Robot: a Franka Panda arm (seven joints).
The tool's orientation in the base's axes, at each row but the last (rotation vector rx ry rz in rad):
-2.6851 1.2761 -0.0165
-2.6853 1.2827 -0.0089
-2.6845 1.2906 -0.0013
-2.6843 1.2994 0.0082
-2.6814 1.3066 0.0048
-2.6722 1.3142 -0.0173
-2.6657 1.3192 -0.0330
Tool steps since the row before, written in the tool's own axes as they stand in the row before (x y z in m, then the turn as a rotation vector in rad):
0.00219 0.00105 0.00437 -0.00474 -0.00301 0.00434
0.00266 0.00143 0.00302 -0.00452 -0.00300 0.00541
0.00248 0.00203 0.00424 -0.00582 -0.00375 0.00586
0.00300 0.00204 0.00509 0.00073 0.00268 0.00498
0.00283 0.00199 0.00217 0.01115 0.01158 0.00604
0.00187 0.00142 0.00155 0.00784 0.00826 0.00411
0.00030 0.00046 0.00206 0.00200 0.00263 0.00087
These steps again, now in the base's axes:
0.00094 -0.00170 -0.00461 -0.00034 0.00616 -0.00351
0.00081 -0.00250 -0.00337 -0.00012 0.00614 -0.00458
0.00028 -0.00255 -0.00465 -0.00032 0.00767 -0.00483
0.00060 -0.00284 -0.00553 -0.00132 -0.00148 -0.00535
0.00034 -0.00311 -0.00263 -0.00177 -0.01487 -0.00840
0.00016 -0.00211 -0.00186 -0.00135 -0.01055 -0.00579
0.00001 -0.00022 -0.00212 -0.00077 -0.00303 -0.00138

